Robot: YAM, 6 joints.
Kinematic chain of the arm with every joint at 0, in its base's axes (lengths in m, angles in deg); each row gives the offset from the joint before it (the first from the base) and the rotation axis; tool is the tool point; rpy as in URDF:
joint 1: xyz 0 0 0.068 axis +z
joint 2: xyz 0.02 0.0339 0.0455 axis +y
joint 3: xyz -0.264 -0.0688 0 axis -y
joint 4: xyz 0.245 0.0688 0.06 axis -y
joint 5: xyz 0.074 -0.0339 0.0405 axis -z
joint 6: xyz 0.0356 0 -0.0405 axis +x
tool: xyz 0 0 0 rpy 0 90 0
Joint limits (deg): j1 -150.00..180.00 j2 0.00..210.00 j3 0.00..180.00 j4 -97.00..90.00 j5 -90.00..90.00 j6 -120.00..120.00
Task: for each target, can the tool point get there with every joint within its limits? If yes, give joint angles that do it. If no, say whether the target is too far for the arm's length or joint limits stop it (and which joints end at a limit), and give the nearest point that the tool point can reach.
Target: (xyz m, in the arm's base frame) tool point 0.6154 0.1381 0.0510
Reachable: yes | joints 13.37 179.66 147.37 40.81 12.88 32.92
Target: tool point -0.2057 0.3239 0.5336
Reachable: yes | joints 118.62 101.20 113.02 20.04 -45.44 -59.73
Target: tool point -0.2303 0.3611 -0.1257
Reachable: yes | joints 127.06 181.94 128.27 -72.71 71.93 -16.83
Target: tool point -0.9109 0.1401 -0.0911
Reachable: no: too far | nearest point -0.6230 0.0958 -0.0250 | short by 0.299 m
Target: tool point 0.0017 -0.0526 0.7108
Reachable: yes | joints -109.43 76.76 144.02 -6.08 -32.43 -33.39
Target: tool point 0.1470 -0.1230 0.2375
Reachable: yes | joints -49.51 59.53 38.77 -33.44 -63.77 -88.27
